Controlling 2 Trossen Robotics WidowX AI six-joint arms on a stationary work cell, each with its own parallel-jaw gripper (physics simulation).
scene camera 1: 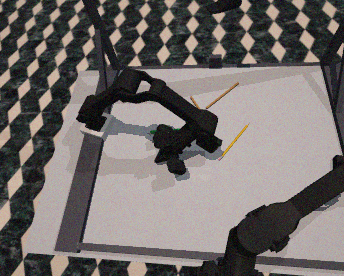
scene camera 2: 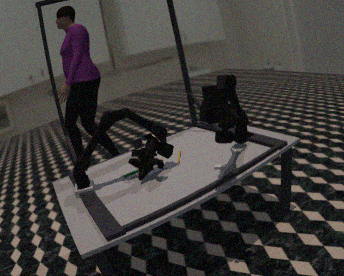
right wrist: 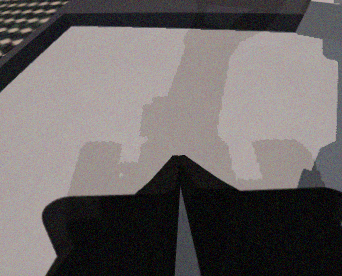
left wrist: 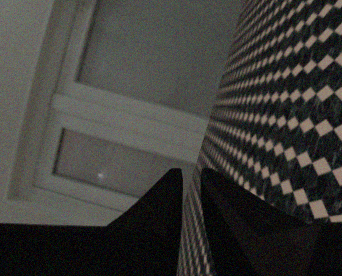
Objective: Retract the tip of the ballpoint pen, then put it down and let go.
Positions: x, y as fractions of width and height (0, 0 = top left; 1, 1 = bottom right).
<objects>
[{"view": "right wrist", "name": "right gripper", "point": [0.52, 0.59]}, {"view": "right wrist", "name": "dark raised frame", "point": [0.10, 0.17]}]
</objects>
